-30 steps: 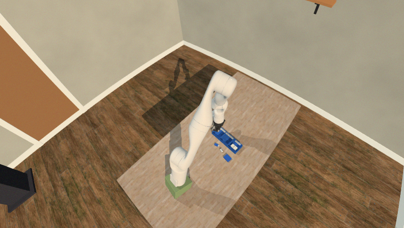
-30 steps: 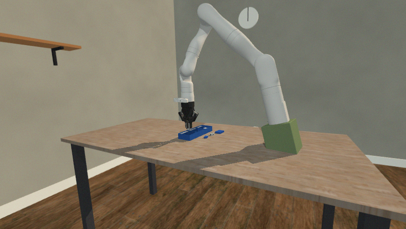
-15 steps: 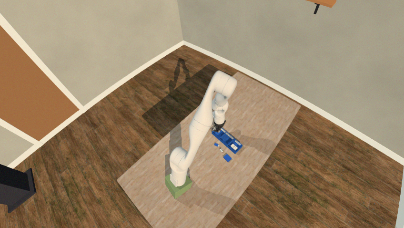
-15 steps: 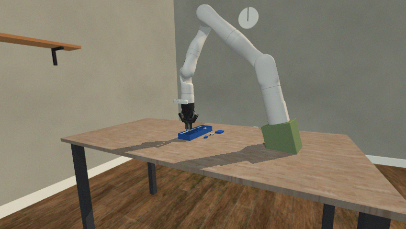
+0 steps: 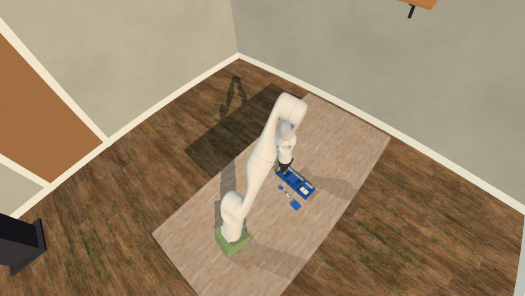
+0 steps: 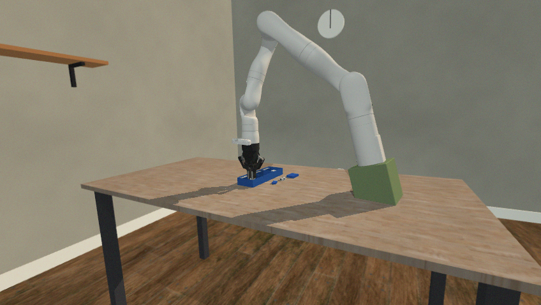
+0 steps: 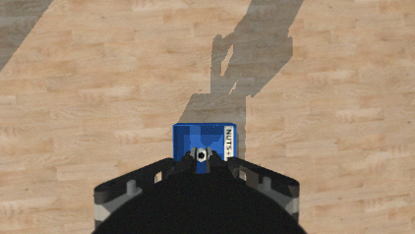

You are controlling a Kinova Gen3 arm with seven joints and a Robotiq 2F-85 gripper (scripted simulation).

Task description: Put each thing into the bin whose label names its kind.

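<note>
The grey ring is 20 mm below my hand. Also, from my hand: flat blue block: 190 mm to the right, 100 mm behind, 40 mm below; then white tile: 170 mm to the right, 30 mm below, 10 mm behind.
</note>
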